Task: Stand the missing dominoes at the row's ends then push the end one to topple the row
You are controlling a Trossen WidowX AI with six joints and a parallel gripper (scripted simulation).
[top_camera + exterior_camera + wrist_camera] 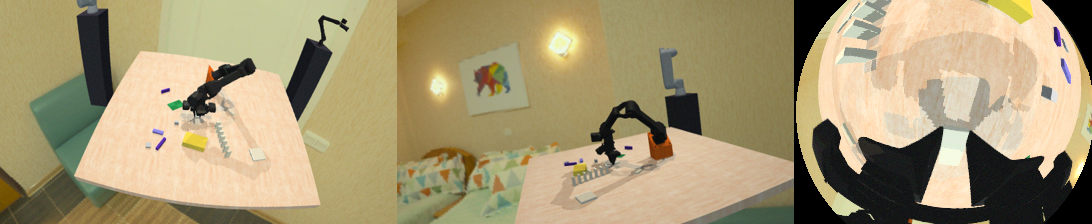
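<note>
Right now the green tile is 130 mm to the right of my gripper tip and 80 mm behind it. The rest, counted from my gripper tip: white flat tile 340 mm to the left, 250 mm ahead; then yellow block 200 mm ahead, 20 mm above, 10 mm to the right.
</note>
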